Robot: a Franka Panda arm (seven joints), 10 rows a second.
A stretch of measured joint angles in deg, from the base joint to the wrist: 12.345, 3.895, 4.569, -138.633, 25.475, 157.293, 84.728; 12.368, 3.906, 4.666, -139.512, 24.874, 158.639, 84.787; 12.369, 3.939, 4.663, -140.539, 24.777, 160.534, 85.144; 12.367, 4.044, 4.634, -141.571, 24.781, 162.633, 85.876; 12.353, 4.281, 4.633, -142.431, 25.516, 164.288, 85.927; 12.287, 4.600, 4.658, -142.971, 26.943, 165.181, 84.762; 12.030, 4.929, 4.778, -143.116, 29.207, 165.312, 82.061; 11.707, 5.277, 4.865, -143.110, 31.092, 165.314, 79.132; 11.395, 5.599, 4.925, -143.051, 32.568, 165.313, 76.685; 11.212, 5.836, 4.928, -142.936, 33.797, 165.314, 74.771; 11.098, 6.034, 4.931, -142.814, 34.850, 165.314, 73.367; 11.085, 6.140, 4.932, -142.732, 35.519, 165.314, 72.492; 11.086, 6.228, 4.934, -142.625, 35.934, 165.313, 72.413; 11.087, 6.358, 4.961, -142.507, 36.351, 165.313, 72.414
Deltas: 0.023, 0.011, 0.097, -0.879, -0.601, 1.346, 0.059; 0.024, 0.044, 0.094, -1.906, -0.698, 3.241, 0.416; 0.022, 0.149, 0.065, -2.938, -0.694, 5.340, 1.148; 0.008, 0.386, 0.064, -3.798, 0.041, 6.995, 1.199; -0.058, 0.705, 0.089, -4.338, 1.468, 7.888, 0.034; -0.315, 1.034, 0.209, -4.483, 3.732, 8.019, -2.667; -0.638, 1.382, 0.296, -4.477, 5.617, 8.021, -5.596; -0.950, 1.704, 0.356, -4.418, 7.093, 8.020, -8.043; -1.133, 1.941, 0.359, -4.303, 8.322, 8.021, -9.957; -1.247, 2.139, 0.362, -4.181, 9.375, 8.021, -11.361; -1.260, 2.245, 0.363, -4.099, 10.044, 8.021, -12.236; -1.259, 2.333, 0.365, -3.992, 10.459, 8.020, -12.315; -1.258, 2.463, 0.392, -3.874, 10.876, 8.020, -12.314
